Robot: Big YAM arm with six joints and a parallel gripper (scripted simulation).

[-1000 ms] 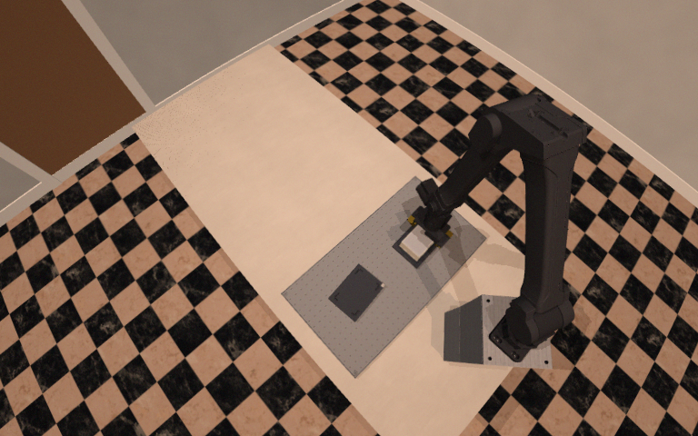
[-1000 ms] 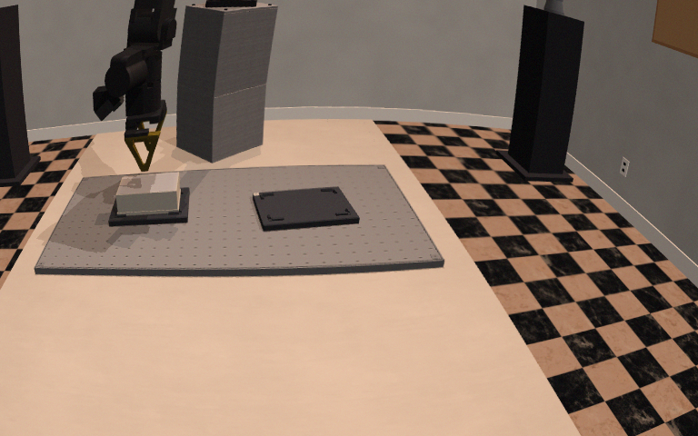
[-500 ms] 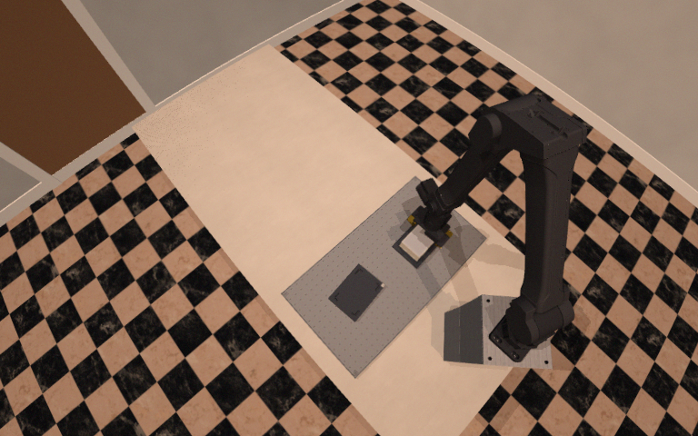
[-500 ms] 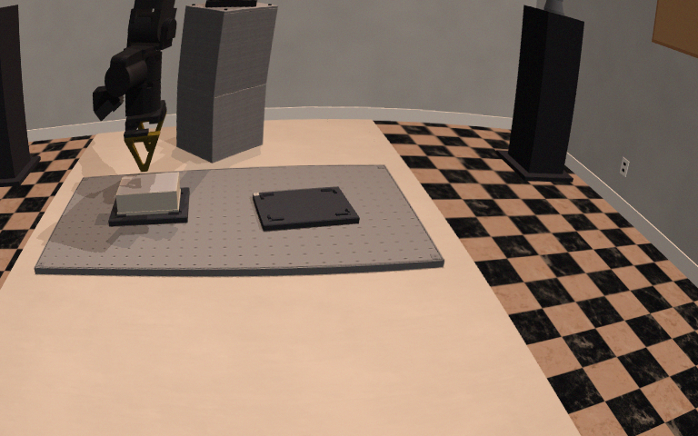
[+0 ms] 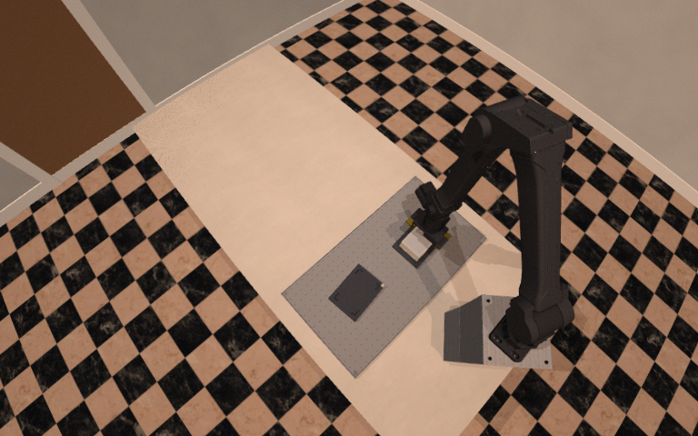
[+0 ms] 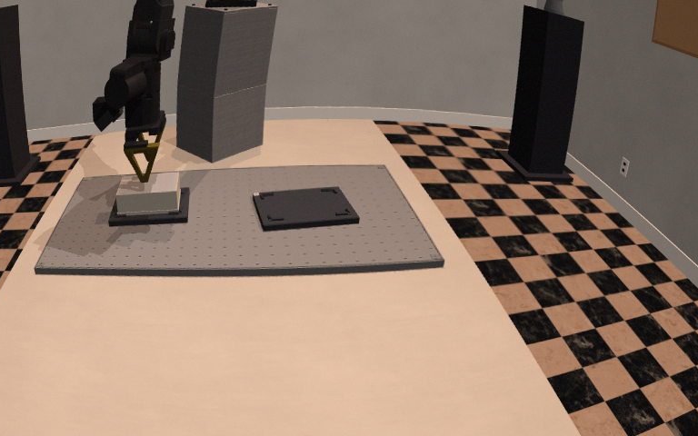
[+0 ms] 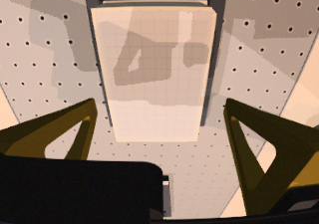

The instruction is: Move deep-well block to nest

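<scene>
Now: the white 96-well deep-well block 5 cm below my hand. The rest, counted from my hand: dark plate nest N2 (3 cm ahead, 29 cm to the left, 8 cm below); then dark plate nest N1 (8 cm below).
</scene>
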